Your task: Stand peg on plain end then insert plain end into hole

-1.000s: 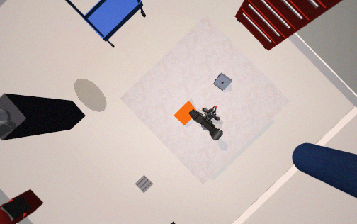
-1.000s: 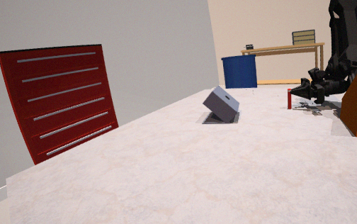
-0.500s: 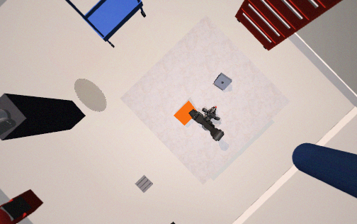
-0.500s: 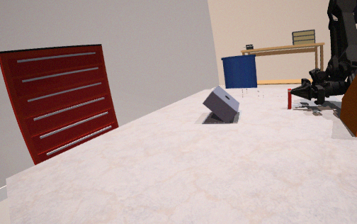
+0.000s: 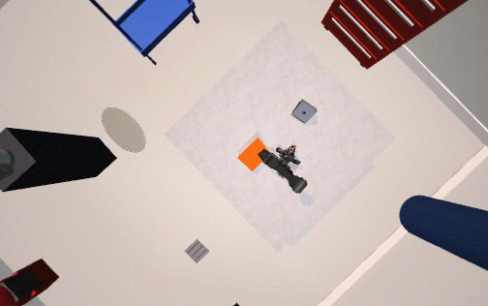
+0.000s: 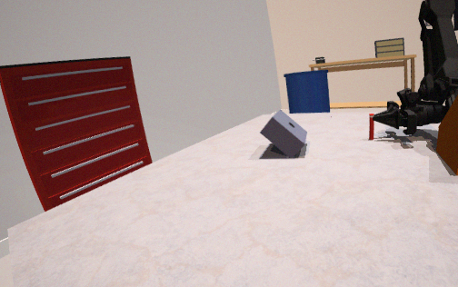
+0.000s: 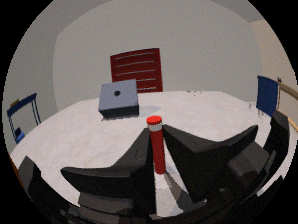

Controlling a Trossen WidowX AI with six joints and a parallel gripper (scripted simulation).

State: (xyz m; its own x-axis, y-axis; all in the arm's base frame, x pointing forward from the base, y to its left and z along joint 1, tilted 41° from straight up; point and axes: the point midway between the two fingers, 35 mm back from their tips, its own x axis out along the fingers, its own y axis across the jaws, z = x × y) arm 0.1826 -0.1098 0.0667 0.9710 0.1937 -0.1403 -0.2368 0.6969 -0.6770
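Now: the red peg 1 cm below my gripper tip. Round my gripper tip: grey sloped panel 23 cm ahead, 15 cm to the left, 1 cm below.
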